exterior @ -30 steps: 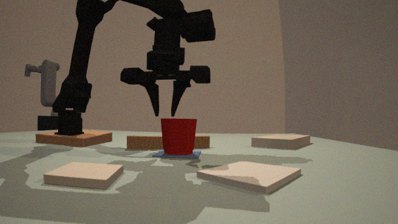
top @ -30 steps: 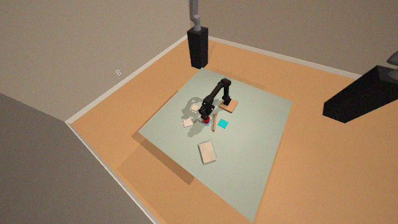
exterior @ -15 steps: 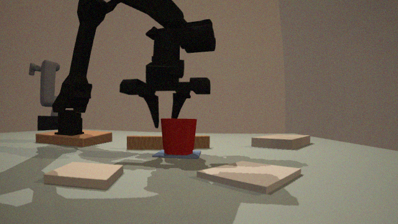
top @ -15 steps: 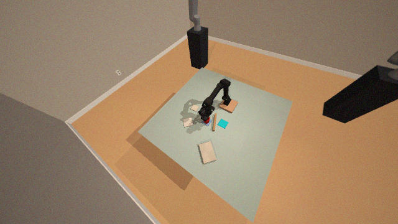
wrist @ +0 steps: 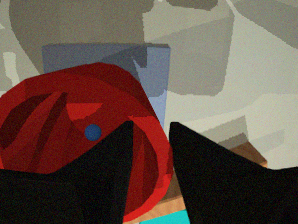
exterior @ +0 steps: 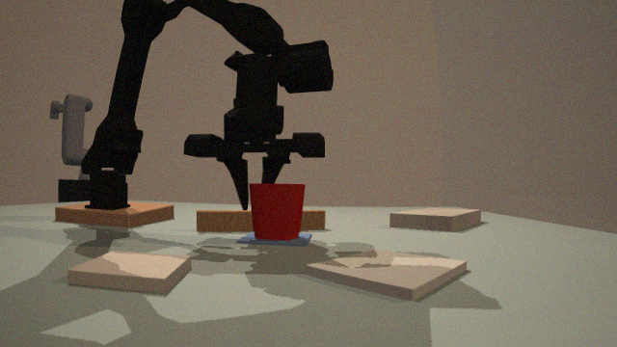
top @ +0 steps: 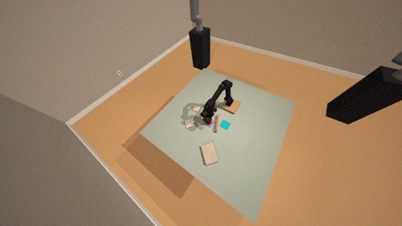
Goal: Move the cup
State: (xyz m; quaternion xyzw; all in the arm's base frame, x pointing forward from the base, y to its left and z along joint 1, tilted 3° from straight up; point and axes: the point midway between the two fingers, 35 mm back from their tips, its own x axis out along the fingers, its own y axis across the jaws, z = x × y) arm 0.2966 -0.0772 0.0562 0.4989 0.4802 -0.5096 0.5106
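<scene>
Right now my gripper tip is 3 cm short of the red cup. From my gripper tip the other things lie so: cyan pad 17 cm to the left, 5 cm below, 4 cm behind; then long wooden bar 9 cm to the left, 3 cm below.
</scene>
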